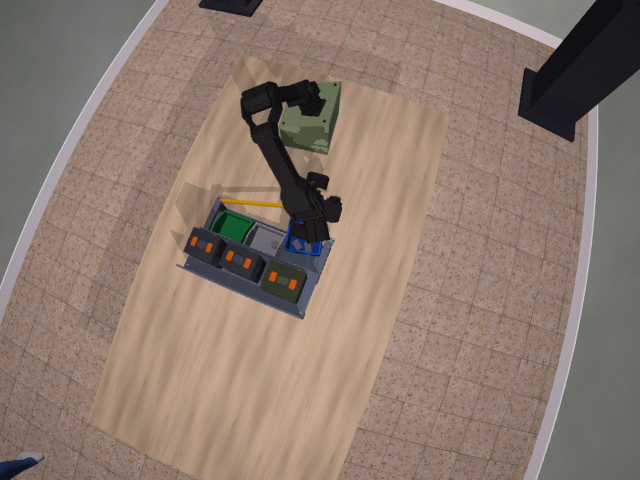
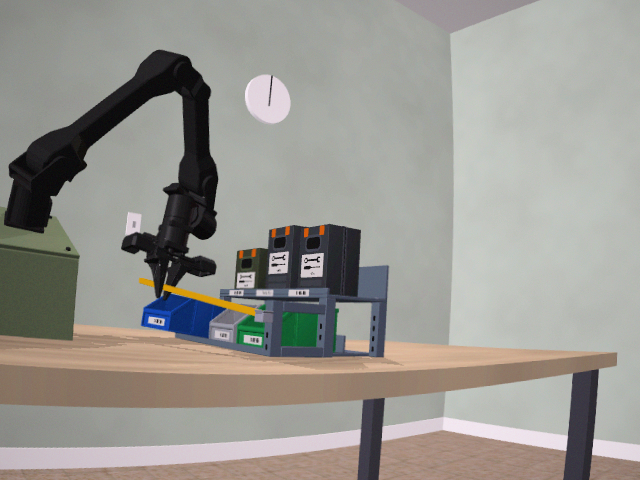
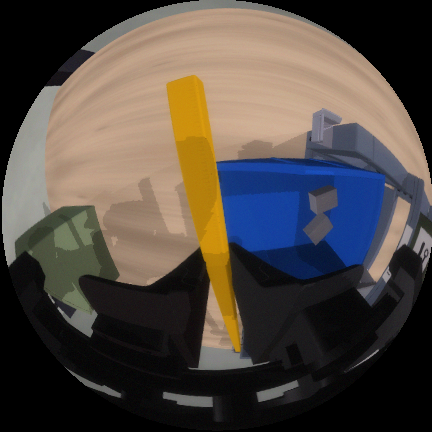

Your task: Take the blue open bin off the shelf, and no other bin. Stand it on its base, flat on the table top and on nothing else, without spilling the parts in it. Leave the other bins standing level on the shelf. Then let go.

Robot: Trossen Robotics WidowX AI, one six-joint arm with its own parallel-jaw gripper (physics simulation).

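Places are measured from the arm's base along level axes (x ahead, y left, z up), in metres.
Pixels of known places: gripper, fingertip midpoint: (image 2: pixel 161 299) (image 3: pixel 218 248); arm's base, link origin: (image 1: pixel 313 107) (image 2: pixel 23 223).
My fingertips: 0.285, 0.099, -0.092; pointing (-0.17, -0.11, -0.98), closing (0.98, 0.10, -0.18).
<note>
Ahead of a thing's pixels: the offset from my fingertips to its middle, as dx, dy, dz. "spot": to the spot under its first point. Level surfaces: height alone.
The blue open bin {+0.059, +0.014, -0.025} (image 1: pixel 290 240) (image 2: pixel 183 315) (image 3: pixel 265 212) has its front end out past the front edge of the shelf (image 1: pixel 242 291) (image 2: pixel 328 304) (image 3: pixel 345 137), a little raised; its rear is inside. Two grey parts {spot: +0.094, +0.034, -0.049} (image 3: pixel 324 200) lie in it. My gripper (image 2: pixel 162 297) (image 3: pixel 218 248) points down at the bin's front and is shut on its front wall; the exact contact is hidden. A yellow bar {+0.027, -0.096, +0.010} (image 1: pixel 250 202) (image 2: pixel 206 299) (image 3: pixel 192 165) runs between the fingers, over the bin's front. The grey bin {+0.154, -0.090, -0.033} (image 1: pixel 263 240) (image 2: pixel 219 326) and green bin {+0.155, -0.201, -0.033} (image 1: pixel 232 226) (image 2: pixel 302 328) stand level beside it.
Three lidded boxes, one olive {+0.233, +0.025, +0.074} (image 1: pixel 283 289) (image 2: pixel 250 266) and two dark {+0.229, -0.094, +0.091} (image 2: pixel 280 262) {+0.230, -0.206, +0.086} (image 2: pixel 348 263), stand on the upper shelf deck. The green arm pedestal (image 1: pixel 305 136) (image 2: pixel 36 289) (image 3: pixel 65 260) stands on the table {dz -0.076} (image 1: pixel 217 372) (image 2: pixel 465 361) (image 3: pixel 125 115) in front of the shelf.
</note>
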